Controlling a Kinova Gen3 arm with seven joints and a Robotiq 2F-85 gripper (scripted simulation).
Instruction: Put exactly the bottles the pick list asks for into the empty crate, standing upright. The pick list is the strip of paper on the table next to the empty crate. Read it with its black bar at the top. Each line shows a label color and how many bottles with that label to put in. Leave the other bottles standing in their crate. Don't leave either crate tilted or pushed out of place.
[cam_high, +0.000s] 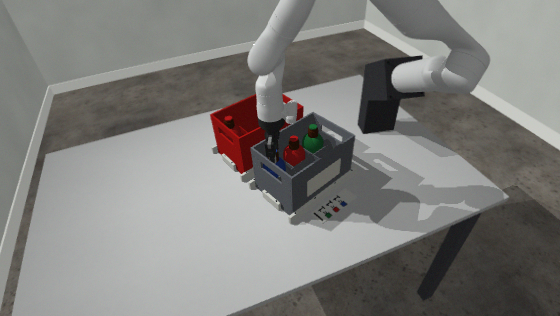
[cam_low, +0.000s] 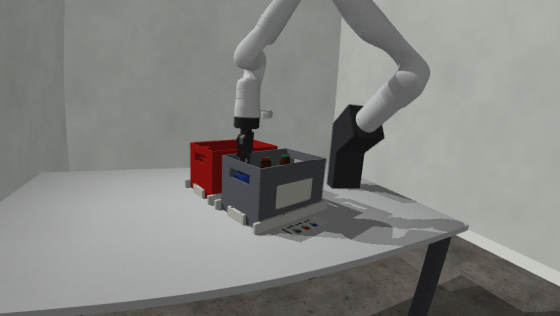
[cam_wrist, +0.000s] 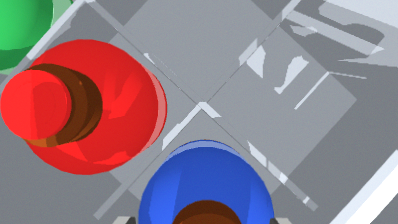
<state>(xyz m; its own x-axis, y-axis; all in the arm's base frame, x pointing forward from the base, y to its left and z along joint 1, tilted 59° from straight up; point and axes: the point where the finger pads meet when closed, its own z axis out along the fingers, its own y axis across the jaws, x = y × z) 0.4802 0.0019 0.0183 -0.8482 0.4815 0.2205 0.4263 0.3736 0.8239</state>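
Right now the blue-label bottle is 7 cm below my hand. The rest, counted from my hand: red crate 1 cm behind, 21 cm to the right, 7 cm below; then grey crate 9 cm behind, 1 cm to the left, 7 cm below; then green-label bottle 16 cm behind, 6 cm to the right, 7 cm below.
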